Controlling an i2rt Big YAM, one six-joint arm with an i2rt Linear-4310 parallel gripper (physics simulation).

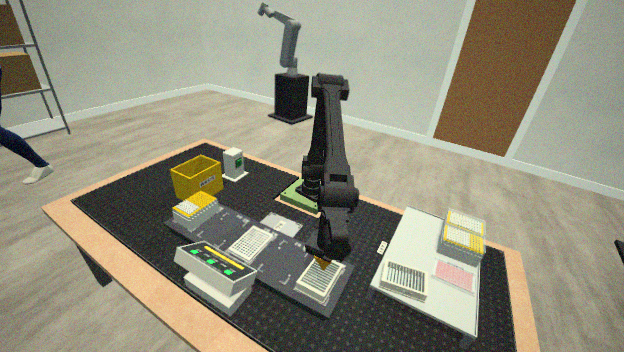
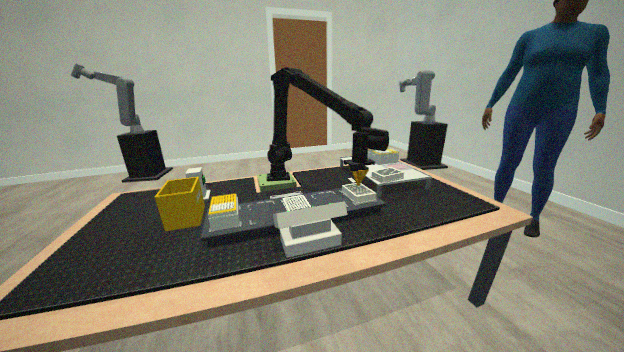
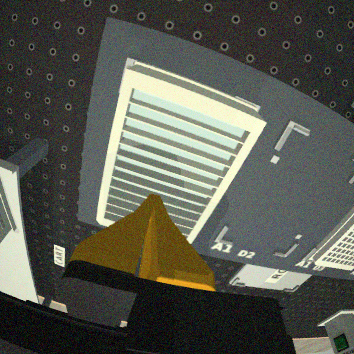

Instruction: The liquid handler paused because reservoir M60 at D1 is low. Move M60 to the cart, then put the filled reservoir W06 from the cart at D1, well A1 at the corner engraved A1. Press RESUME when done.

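Frame: origin at the arm's base, x ahead, y left, z up, level; metres.
Seen in the pictures: gripper, fingertip midpoint: (image 1: 323,268) (image 2: 358,185) (image 3: 152,201); arm's base, origin of the base link: (image 1: 310,192) (image 2: 278,178).
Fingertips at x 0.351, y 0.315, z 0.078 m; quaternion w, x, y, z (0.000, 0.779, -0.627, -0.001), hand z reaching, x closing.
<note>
Offsets run from my fingertips to a thing's top centre. "pt": to the spot under its first point. Level surfaces: height alone.
My gripper (image 1: 324,267) (image 2: 358,184) (image 3: 152,201) is shut and empty, its yellow fingertips together, pointing down over the near end of a white reservoir {dy -0.002, dx +0.010, dz -0.009 m} (image 1: 316,285) (image 2: 361,197) (image 3: 187,116). This reservoir sits at the end slot of the dark deck {dz -0.046 m} (image 1: 272,270) (image 3: 260,185), next to D2. Pale blue shows in its troughs; its label and A1 engraving cannot be read. Another white reservoir {dy +0.190, dx -0.132, dz -0.002 m} (image 1: 404,281) (image 2: 387,174), with dark troughs, sits on the white cart (image 1: 411,225) (image 3: 17,270). The console {pt dy -0.165, dx +0.230, dz +0.029 m} (image 1: 215,280) (image 2: 311,216) has three green buttons; their labels are illegible.
Tip racks {dy +0.292, dx -0.378, dz +0.037 m} (image 1: 462,235) and a pink plate {dy +0.307, dx -0.257, dz -0.020 m} (image 1: 454,276) share the cart. A white well plate {dy -0.246, dx +0.048, dz -0.031 m} (image 1: 250,243) (image 2: 296,202) and a yellow-topped tip rack {dy -0.491, dx +0.091, dz +0.019 m} (image 1: 195,209) (image 2: 223,212) stand on the deck. A yellow waste bin {dy -0.675, dx -0.027, dz +0.041 m} (image 1: 196,179) (image 2: 179,205) stands beyond the deck's far end.
</note>
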